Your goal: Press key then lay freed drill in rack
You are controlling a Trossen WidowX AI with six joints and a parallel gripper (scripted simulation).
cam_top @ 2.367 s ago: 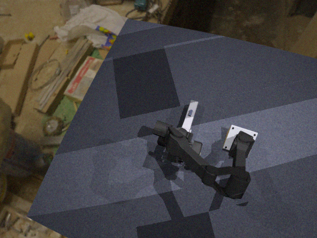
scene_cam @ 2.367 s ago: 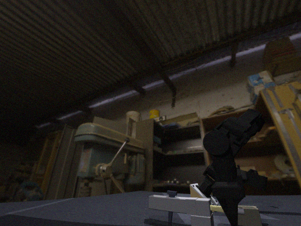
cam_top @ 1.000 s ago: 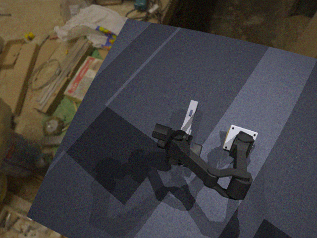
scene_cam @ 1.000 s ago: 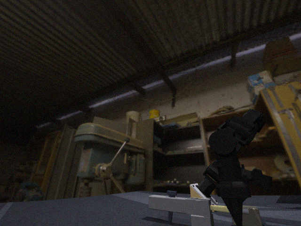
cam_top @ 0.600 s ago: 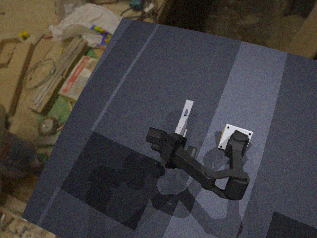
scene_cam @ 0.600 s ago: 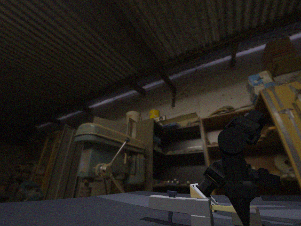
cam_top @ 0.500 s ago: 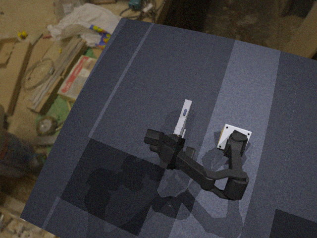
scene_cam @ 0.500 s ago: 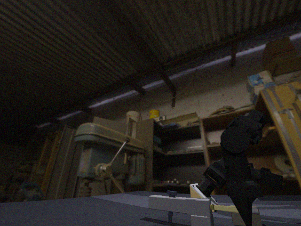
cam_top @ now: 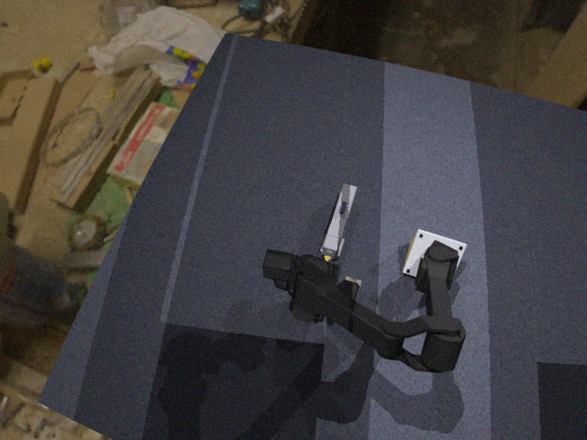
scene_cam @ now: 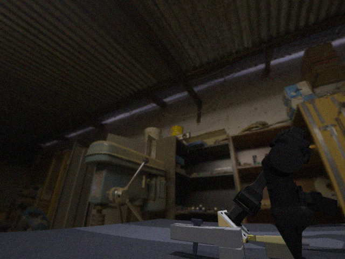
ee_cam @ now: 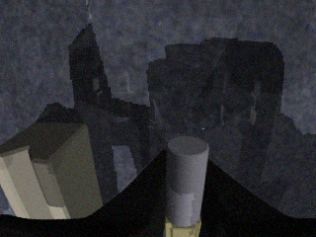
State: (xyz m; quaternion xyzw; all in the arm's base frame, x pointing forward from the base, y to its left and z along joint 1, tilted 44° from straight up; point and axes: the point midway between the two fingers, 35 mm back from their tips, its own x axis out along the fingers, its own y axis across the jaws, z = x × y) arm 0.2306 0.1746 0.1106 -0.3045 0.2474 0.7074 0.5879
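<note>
The tan rack lies 7 cm behind my gripper tip and 3 cm to the right of it. From my gripper tip the other things lie so: grey block: 3 cm ahead, 19 cm to the right, 3 cm above; then dark peg: 3 cm ahead, 21 cm to the right, 4 cm above.
</note>
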